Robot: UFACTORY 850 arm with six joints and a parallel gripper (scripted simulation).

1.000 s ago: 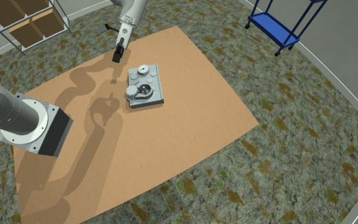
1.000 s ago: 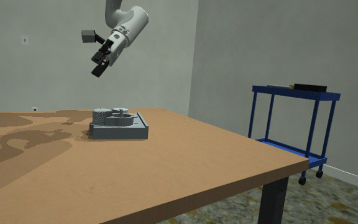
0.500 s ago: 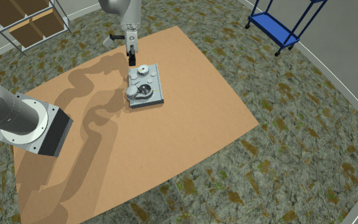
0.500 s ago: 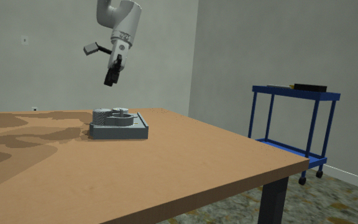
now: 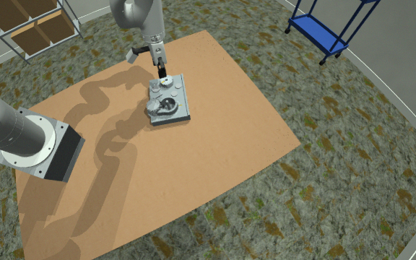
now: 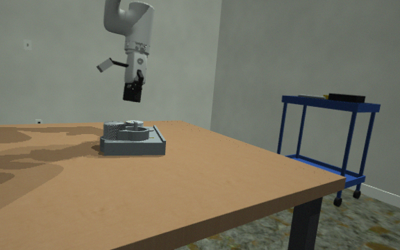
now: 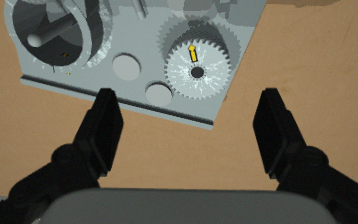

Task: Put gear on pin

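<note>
My hand is 2 cm short of the loose gear and 9 cm above it. The rest, counted from my hand: grey pin 7 cm behind, 5 cm to the right, 10 cm below.
</note>
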